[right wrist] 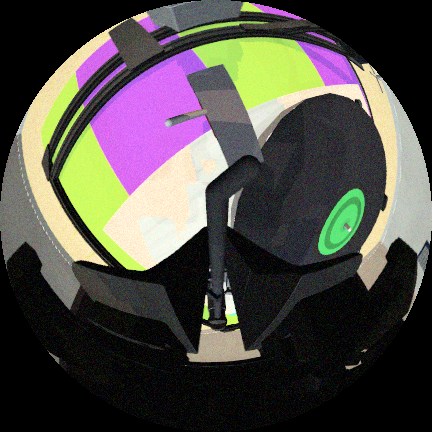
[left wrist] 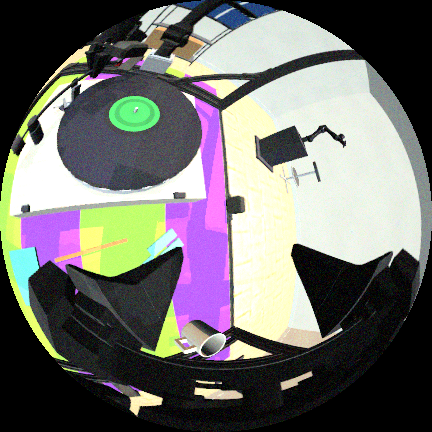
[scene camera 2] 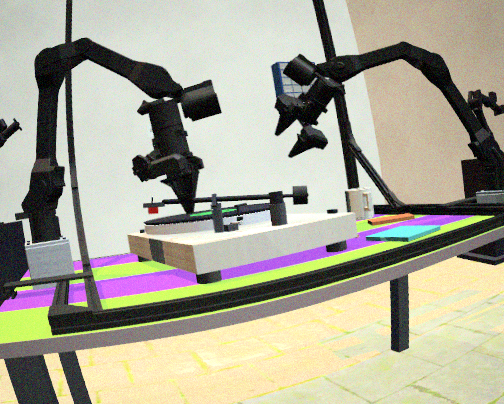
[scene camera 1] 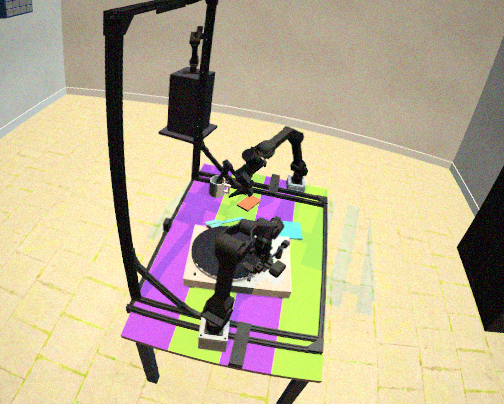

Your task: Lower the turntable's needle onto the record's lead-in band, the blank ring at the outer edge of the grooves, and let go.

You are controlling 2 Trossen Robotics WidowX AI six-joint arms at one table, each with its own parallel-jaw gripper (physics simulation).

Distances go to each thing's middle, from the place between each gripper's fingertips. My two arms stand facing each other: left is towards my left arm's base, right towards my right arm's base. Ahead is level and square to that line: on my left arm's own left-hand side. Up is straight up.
Now: right hand 6 cm to the right of the tonearm (scene camera 2: pixel 300 194), 2 cm short of it and 1 cm below it. The rest, counted from my right hand: black record (left wrist: pixel 100 141): 16 cm behind, 5 cm to the left, 1 cm below; then turntable (scene camera 2: pixel 204 247): 11 cm behind, 7 cm to the left, 3 cm below; then white mug (scene camera 2: pixel 359 201): 49 cm to the left, 39 cm behind, 6 cm below.
I see the black record 20 cm to the right of my left hand, 13 cm below it and 13 cm ahead of it. Round my left hand: tonearm: 30 cm ahead, 19 cm to the right, 10 cm below; turntable: 18 cm to the right, 18 cm ahead, 15 cm below; white mug: 24 cm to the left, 17 cm below, 11 cm behind.
